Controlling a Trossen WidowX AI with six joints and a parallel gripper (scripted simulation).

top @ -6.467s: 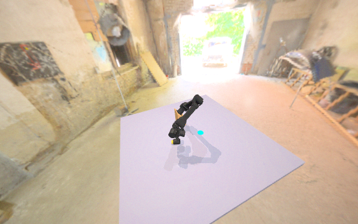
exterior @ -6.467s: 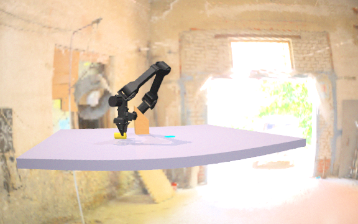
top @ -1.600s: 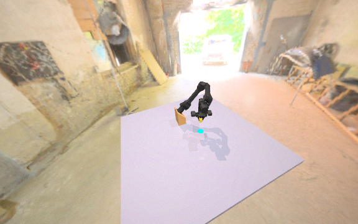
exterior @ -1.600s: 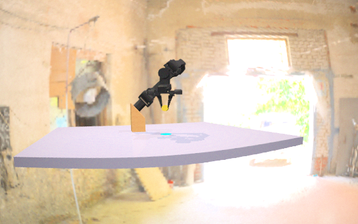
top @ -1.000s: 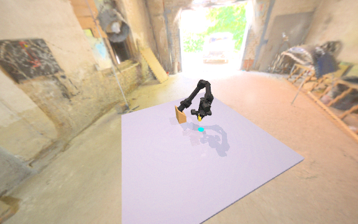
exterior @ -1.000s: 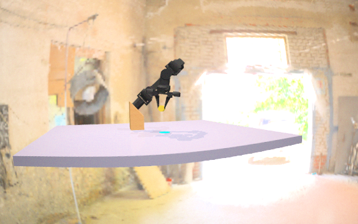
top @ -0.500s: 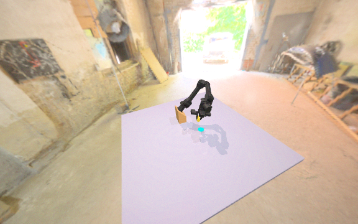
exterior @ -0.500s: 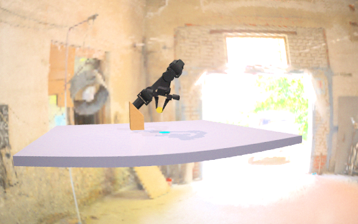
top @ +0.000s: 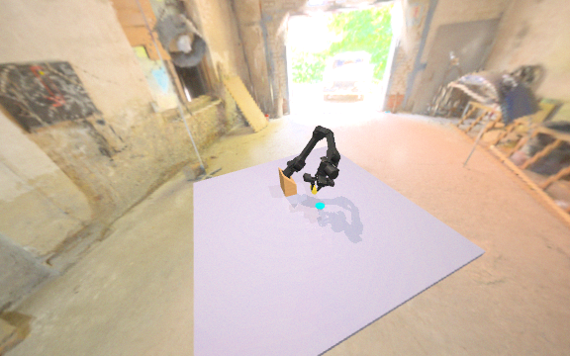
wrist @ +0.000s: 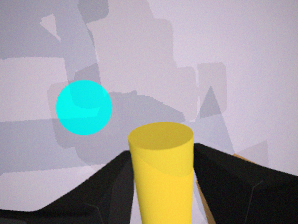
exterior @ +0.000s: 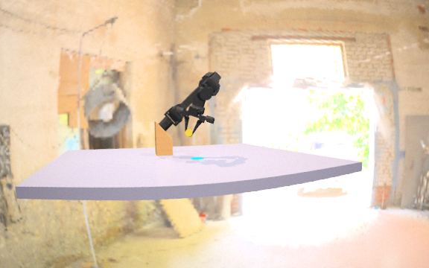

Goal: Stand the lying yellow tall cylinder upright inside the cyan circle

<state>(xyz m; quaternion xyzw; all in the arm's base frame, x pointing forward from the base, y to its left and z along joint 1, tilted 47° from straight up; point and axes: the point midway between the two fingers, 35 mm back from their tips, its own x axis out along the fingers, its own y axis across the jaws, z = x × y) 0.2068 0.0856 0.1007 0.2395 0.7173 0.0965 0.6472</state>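
My gripper tip is 12 cm above the cyan circle, 3 cm to the right of it and 2 cm short of it. Also, from my gripper tip: yellow cylinder (2 cm behind).
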